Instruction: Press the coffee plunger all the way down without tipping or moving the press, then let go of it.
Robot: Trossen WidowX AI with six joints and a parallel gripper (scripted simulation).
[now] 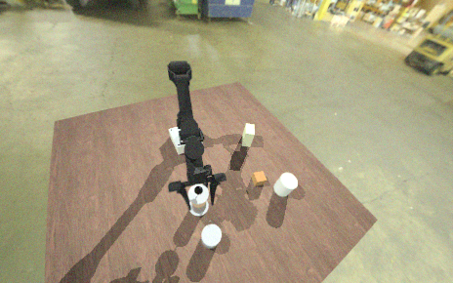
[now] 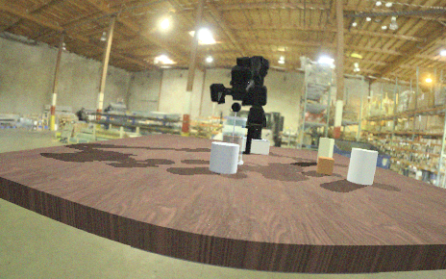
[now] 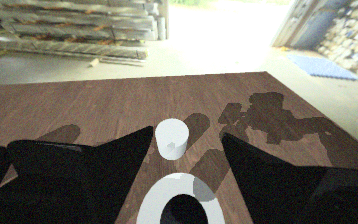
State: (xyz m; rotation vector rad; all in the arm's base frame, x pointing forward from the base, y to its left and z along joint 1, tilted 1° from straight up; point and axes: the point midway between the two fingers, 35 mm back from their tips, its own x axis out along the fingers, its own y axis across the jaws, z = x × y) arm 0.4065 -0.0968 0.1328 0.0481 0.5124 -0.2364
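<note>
Now: the coffee press 9 cm below my gripper tip, 7 cm behind it and 3 cm to the left of it. From my gripper tip the other things lie so: white cylinder 42 cm to the left, 13 cm below, 5 cm ahead.
</note>
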